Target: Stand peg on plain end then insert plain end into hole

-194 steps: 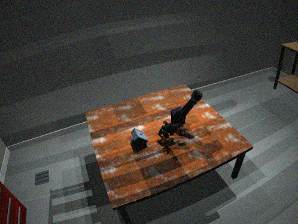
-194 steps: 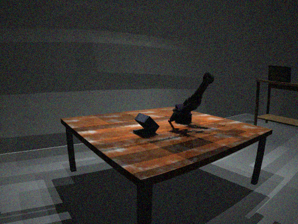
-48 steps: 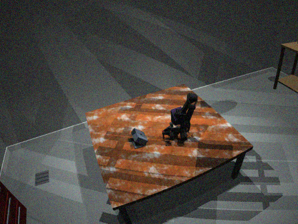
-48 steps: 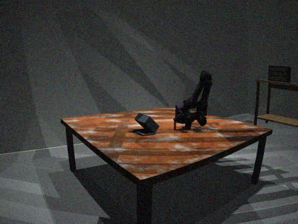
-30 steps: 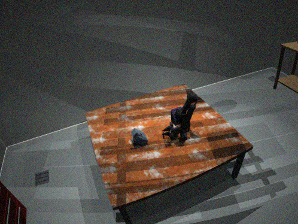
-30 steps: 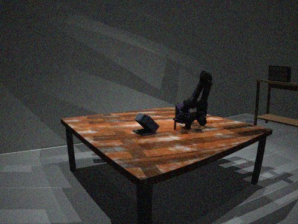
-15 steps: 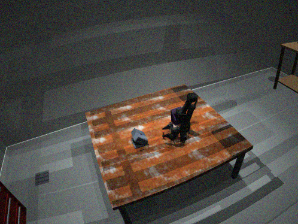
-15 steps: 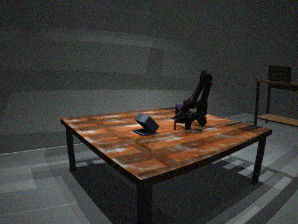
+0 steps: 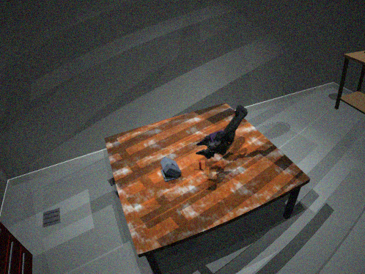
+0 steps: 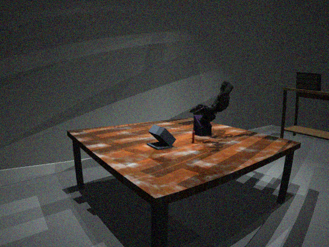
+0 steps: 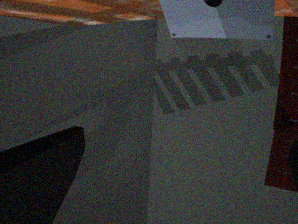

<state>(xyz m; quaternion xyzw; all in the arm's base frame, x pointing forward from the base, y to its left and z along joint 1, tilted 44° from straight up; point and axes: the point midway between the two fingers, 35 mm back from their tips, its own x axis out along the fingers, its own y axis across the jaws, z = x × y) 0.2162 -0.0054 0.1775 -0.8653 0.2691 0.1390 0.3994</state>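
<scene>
Right now my gripper tip is 2 cm past the peg, 1 cm to the right of it and 14 cm above it. From my gripper tip the other things lie so: sloped panel 18 cm ahead, 7 cm to the right, 13 cm below.
</scene>
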